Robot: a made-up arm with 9 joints. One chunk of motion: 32 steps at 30 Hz.
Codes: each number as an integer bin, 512 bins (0 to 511) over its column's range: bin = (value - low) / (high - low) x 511, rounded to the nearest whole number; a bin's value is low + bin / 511 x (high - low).
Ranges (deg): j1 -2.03..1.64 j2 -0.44..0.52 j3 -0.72..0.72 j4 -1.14..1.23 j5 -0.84..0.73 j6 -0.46..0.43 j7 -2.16..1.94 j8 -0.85..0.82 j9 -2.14..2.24
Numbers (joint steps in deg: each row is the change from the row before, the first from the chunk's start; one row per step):
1: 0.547 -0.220 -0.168 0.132 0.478 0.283 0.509 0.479 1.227
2: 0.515 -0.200 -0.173 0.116 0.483 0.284 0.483 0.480 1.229
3: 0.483 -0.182 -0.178 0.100 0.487 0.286 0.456 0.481 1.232
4: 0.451 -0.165 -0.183 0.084 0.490 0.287 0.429 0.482 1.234
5: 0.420 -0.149 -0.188 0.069 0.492 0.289 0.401 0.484 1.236
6: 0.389 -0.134 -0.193 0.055 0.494 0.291 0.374 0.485 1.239
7: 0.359 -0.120 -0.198 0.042 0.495 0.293 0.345 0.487 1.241
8: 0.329 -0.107 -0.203 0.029 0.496 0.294 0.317 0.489 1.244
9: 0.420 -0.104 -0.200 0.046 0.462 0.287 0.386 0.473 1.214
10: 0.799 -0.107 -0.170 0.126 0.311 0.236 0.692 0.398 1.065
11: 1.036 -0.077 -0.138 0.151 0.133 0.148 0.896 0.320 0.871
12: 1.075 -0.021 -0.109 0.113 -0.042 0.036 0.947 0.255 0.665
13: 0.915 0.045 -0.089 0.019 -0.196 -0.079 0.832 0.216 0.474
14: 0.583 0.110 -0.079 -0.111 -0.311 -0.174 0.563 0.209 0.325
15: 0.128 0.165 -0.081 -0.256 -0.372 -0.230 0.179 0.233 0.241
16: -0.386 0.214 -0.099 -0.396 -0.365 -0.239 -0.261 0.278 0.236
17: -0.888 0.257 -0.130 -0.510 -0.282 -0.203 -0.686 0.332 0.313
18: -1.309 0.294 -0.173 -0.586 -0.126 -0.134 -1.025 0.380 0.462
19: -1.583 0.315 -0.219 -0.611 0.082 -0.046 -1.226 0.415 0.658
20: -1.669 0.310 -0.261 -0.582 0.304 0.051 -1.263 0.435 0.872
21: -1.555 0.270 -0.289 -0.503 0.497 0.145 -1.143 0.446 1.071
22: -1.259 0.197 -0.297 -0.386 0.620 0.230 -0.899 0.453 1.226
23: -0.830 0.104 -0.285 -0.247 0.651 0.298 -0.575 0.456 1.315
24: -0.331 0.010 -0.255 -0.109 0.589 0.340 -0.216 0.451 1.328
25: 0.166 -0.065 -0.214 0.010 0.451 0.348 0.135 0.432 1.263
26: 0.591 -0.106 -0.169 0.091 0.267 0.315 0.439 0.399 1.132
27: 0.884 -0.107 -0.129 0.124 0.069 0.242 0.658 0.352 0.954
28: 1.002 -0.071 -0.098 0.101 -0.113 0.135 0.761 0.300 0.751
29: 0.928 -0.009 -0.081 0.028 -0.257 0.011 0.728 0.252 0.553
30: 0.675 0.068 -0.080 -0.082 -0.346 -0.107 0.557 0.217 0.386
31: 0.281 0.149 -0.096 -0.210 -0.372 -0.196 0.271 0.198 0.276
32: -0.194 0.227 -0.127 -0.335 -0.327 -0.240 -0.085 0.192 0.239
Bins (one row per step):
1: 359 117 196 274 429 427 333 407 393
2: 354 128 194 271 431 427 329 407 393
3: 350 137 192 267 432 428 326 407 393
4: 345 146 191 264 433 429 323 408 394
5: 341 155 189 261 434 430 319 408 394
6: 337 163 187 258 434 431 316 408 394
7: 333 170 185 255 435 432 312 409 394
8: 328 177 183 252 435 433 309 410 395
9: 341 179 185 256 424 429 317 405 391
10: 394 177 195 273 375 400 355 382 374
11: 427 193 207 278 317 349 381 358 351
12: 432 223 217 270 260 285 387 338 327
13: 410 258 224 250 210 219 373 326 305
14: 364 293 227 222 172 164 339 324 288
15: 300 322 227 191 152 132 292 331 278
16: 229 348 220 160 155 127 237 345 277
17: 159 371 209 136 182 148 184 362 286
18: 100 391 194 119 232 187 141 376 304
19: 62 402 178 114 300 238 116 387 326
20: 50 399 163 120 372 293 112 393 351
21: 66 378 153 137 435 347 127 397 375
22: 107 339 150 163 475 396 157 399 393
23: 167 290 154 193 485 435 198 400 403
24: 237 240 165 222 465 459 242 398 405
25: 306 200 180 248 420 464 286 392 397
26: 365 178 196 265 360 445 324 382 382
27: 406 177 210 273 296 403 351 368 361
28: 422 196 221 268 237 342 364 352 337
29: 412 229 227 252 190 270 360 337 314
30: 377 270 227 228 161 203 339 326 295
31: 322 314 221 201 152 152 303 321 282
32: 256 355 210 174 167 126 259 319 278

